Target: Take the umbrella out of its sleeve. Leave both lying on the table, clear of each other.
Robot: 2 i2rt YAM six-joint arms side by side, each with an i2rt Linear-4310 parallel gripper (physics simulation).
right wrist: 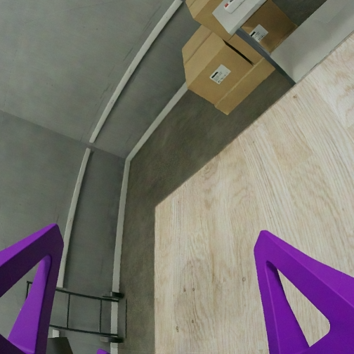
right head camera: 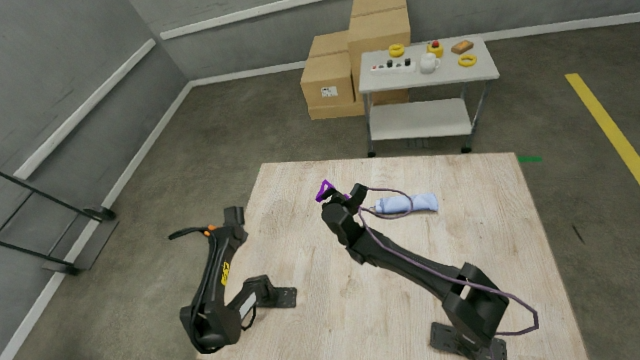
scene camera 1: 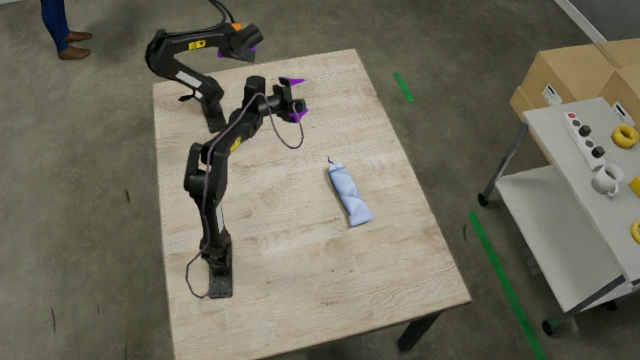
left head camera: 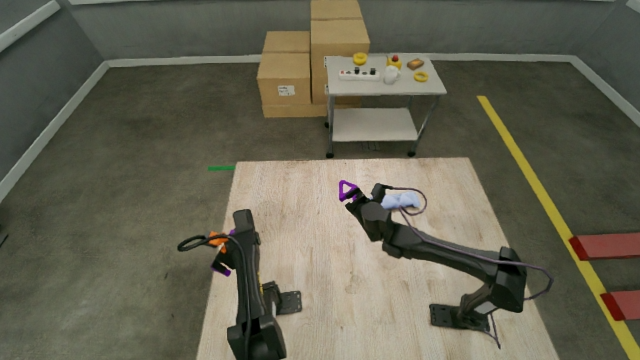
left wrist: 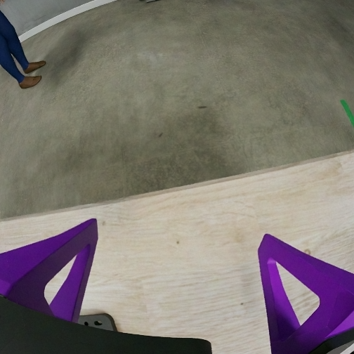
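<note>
A light blue sleeve lies on the table, towards its far side in the head views. A short dark blue loop sticks out of one end of it in scene camera 1. The umbrella's body is not visible; whether it is inside is hidden by the cloth. My right gripper is open and empty above the table, beyond the looped end and apart from the sleeve. My left gripper is open and empty over the table's left edge, far from the sleeve.
A grey cart with a power strip, a white mug and yellow rings stands beyond the table. Cardboard boxes are stacked beside it. The right arm's cable hangs in a loop near its gripper.
</note>
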